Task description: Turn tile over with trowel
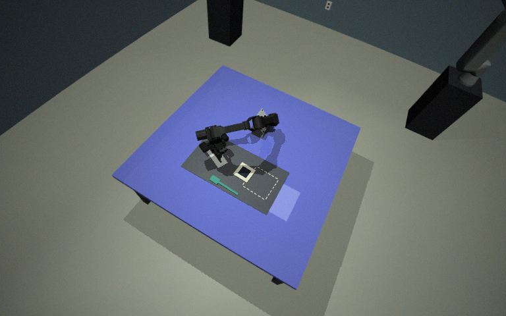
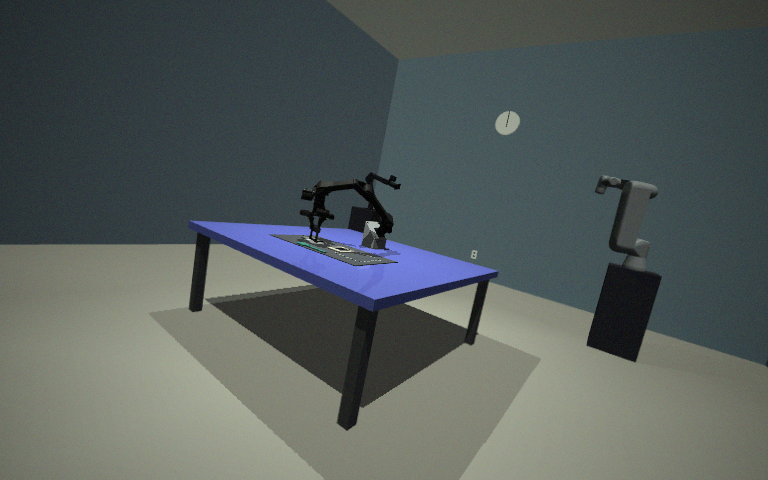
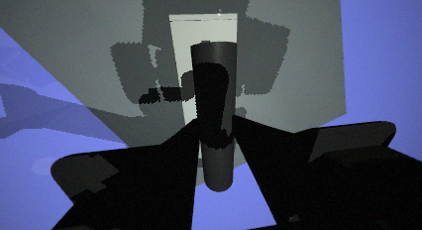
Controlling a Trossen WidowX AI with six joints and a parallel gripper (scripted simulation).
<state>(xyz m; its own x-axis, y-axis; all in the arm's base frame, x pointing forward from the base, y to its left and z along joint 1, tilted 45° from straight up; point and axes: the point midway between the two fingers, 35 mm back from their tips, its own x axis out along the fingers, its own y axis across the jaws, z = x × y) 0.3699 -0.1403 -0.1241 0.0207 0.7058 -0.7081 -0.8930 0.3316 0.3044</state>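
The dark mat lies 180 mm to the left of my gripper tip, 80 mm below it and 30 mm ahead of it. From my gripper tip the other things lie so: green trowel (170 mm ahead, 150 mm to the left, 60 mm below); cream tile (240 mm to the left, 60 mm below, 20 mm ahead).
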